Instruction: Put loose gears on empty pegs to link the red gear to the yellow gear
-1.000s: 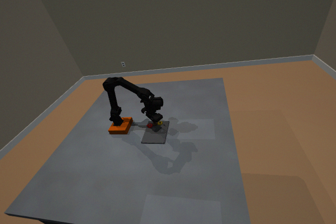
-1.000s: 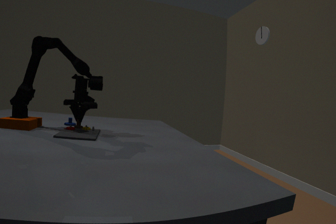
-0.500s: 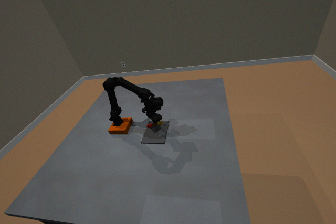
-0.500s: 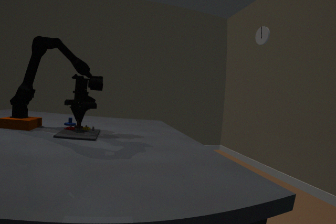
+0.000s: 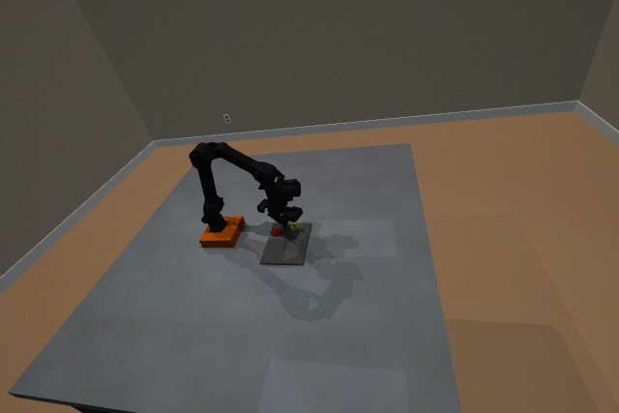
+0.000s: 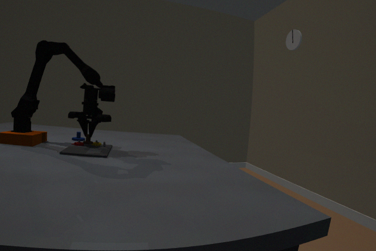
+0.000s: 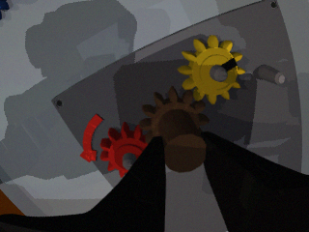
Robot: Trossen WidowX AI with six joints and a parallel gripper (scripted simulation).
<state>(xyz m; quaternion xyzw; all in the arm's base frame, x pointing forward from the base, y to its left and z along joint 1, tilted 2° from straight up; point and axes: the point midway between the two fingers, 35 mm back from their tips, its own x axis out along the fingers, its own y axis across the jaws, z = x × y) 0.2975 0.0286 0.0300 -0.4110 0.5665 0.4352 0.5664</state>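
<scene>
The brown gear is 10 mm below my gripper tip. The rest, counted from my gripper tip: yellow gear (30 mm below, 30 mm ahead, 20 mm to the left); then red arrow (60 mm behind, 30 mm below); then red gear (40 mm behind, 30 mm below, 10 mm to the right).
</scene>
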